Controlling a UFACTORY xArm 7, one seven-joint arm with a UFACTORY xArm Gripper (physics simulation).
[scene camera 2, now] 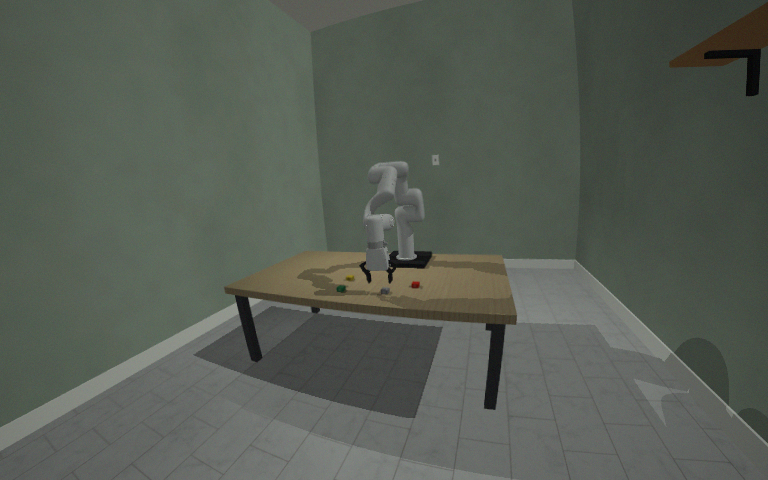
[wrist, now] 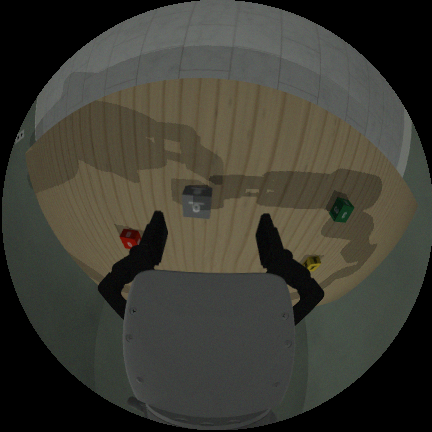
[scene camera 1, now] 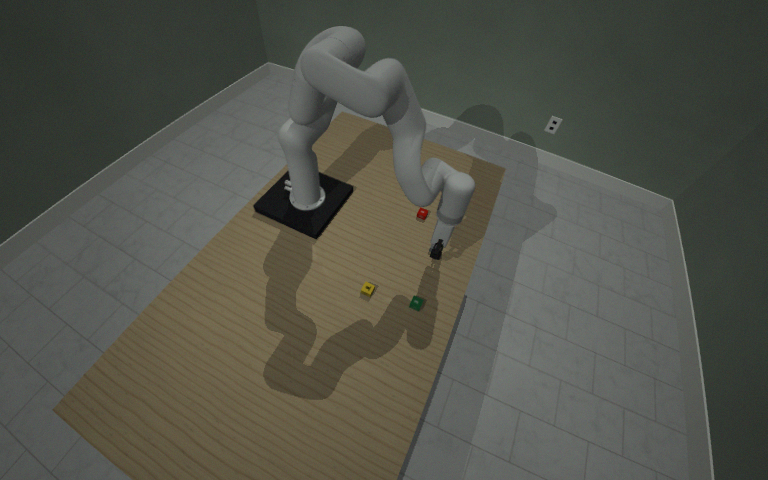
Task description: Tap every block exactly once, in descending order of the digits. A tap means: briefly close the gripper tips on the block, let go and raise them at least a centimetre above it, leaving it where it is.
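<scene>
My gripper (scene camera 1: 433, 263) (scene camera 2: 379, 281) (wrist: 211, 222) is open and empty above the table. A grey block (scene camera 2: 385, 290) (wrist: 197, 202) lies below the fingertips, left of the middle between them in the wrist view; its digit looks like an underlined 6. It is hidden in scene camera 1. A red block (scene camera 1: 422, 213) (scene camera 2: 415, 284) (wrist: 131, 239), apparently marked 0, is partly behind the left finger in the wrist view. A green block (scene camera 1: 416, 303) (scene camera 2: 340, 288) (wrist: 342, 210), apparently marked 3, lies to the right. A yellow block (scene camera 1: 368, 289) (scene camera 2: 350, 277) (wrist: 312, 264) lies beyond the right finger; its digit is unclear.
The blocks lie apart on the wooden table (scene camera 1: 226, 350) (scene camera 2: 464, 283) (wrist: 235, 115). The arm's black base plate (scene camera 1: 271, 212) (scene camera 2: 419, 262) stands at the table's far side in scene camera 2. The arm's shadow falls over the green block.
</scene>
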